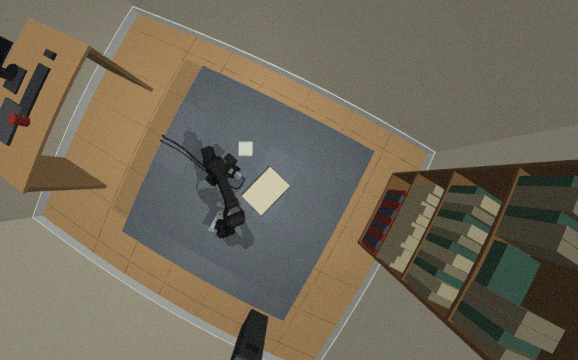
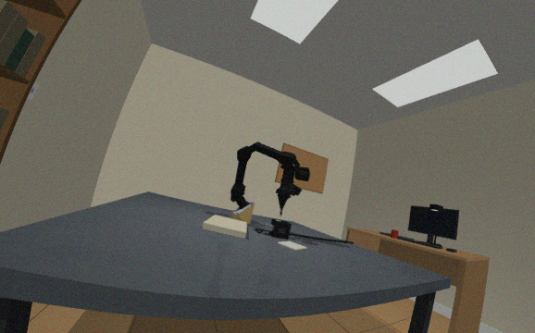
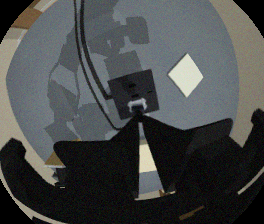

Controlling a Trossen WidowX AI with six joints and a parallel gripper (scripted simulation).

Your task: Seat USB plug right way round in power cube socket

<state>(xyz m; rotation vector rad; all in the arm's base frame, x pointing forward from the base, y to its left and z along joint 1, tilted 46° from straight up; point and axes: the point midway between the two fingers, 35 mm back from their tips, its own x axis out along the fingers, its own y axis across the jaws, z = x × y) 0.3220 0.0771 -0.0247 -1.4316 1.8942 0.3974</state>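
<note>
My gripper tip is 20 mm above the usb plug. Round my gripper tip: cream book: 30 mm behind, 240 mm to the right, 120 mm below; then white card: 160 mm ahead, 10 mm to the right, 130 mm below.
</note>
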